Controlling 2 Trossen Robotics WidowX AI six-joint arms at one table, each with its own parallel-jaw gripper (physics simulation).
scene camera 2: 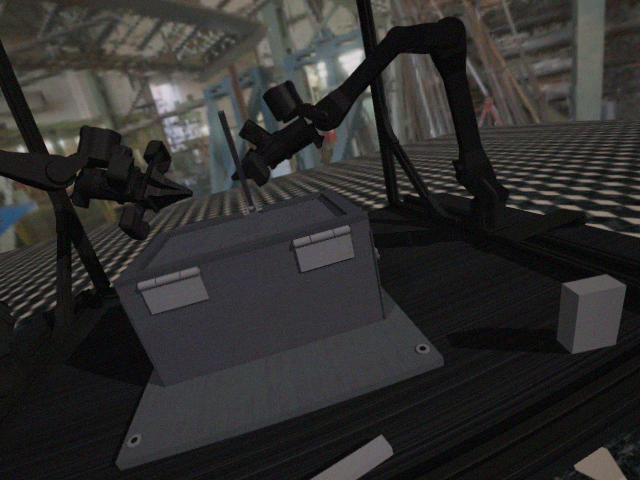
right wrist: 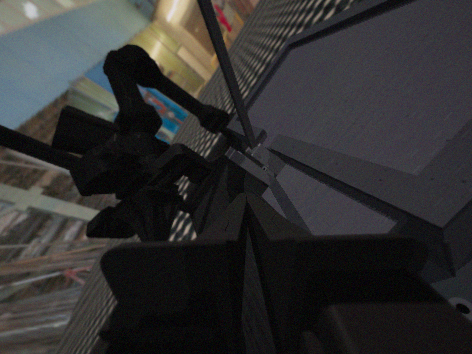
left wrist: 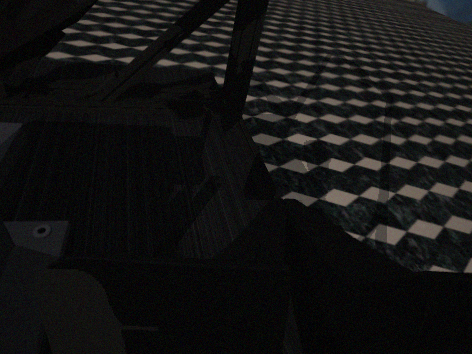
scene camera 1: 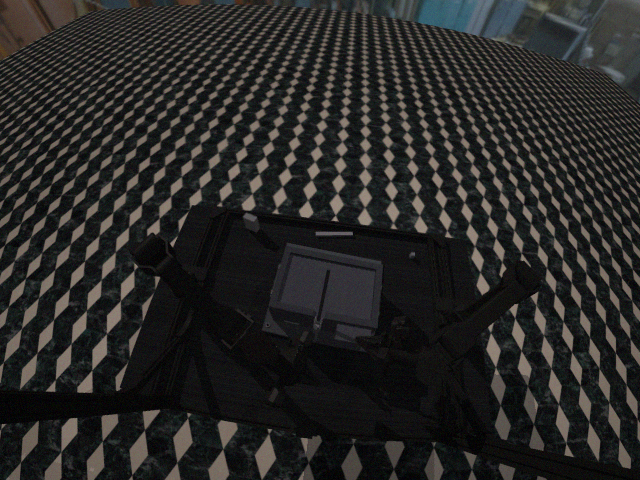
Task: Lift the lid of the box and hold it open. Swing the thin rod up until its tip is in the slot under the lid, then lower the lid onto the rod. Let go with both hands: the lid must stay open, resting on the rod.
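Where they show: left gripper, fingertip midpoint: [scene camera 2: 232,178] [left wrist: 281,210] [scene camera 1: 319,385]; right gripper, fingertip midpoint: [scene camera 2: 192,193] [right wrist: 245,199] [scene camera 1: 355,338]; left arm's base at its link origin: [scene camera 2: 488,225] [right wrist: 233,133]; right arm's base at its link origin: [scene camera 2: 9,383] [left wrist: 5,88] [scene camera 1: 446,324].
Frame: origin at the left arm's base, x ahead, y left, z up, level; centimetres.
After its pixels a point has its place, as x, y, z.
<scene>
A grey box [scene camera 1: 328,290] {47.5, 2.6, 14.4} [scene camera 2: 261,290] {47.8, 14.1, 9.0} stands on its grey base plate [scene camera 2: 294,386] {47.4, 21.0, -0.7}, two hinges facing scene camera 2. Its lid [scene camera 2: 237,235] {48.9, 5.7, 14.4} [right wrist: 340,88] {51.1, 2.3, 14.4} lies shut. The thin dark rod [scene camera 2: 234,157] {46.1, -1.6, 24.7} [scene camera 1: 324,295] {46.1, -2.6, 24.4} [right wrist: 227,74] {46.3, -3.0, 23.5} stands steeply up from its bracket [right wrist: 256,158] {46.5, -7.9, 15.1} at the lid's front edge. My left gripper [scene camera 2: 239,175] {47.6, -23.7, 19.5} [scene camera 1: 304,335] is shut and empty, its tip right at the rod's lower part; I cannot tell if it touches. My right gripper [scene camera 2: 187,192] {55.3, -11.6, 20.0} [scene camera 1: 362,340] {55.3, -11.6, 20.0} [right wrist: 245,199] {55.3, -11.6, 20.0} is shut and empty, beside the box's front corner, pointing at the bracket.
The box sits on a black table mat [scene camera 2: 485,333] {23.0, 23.7, -1.9} over a chequered floor [scene camera 1: 366,119]. A black camera post [scene camera 2: 377,119] {3.8, -36.7, 24.7} rises behind the box. A white strip [scene camera 2: 356,459] {44.1, 31.9, -0.9} [scene camera 1: 333,233] {48.0, 32.6, -0.9} and a small white block [scene camera 1: 250,221] {15.8, 29.4, 5.0} lie on the mat.
</scene>
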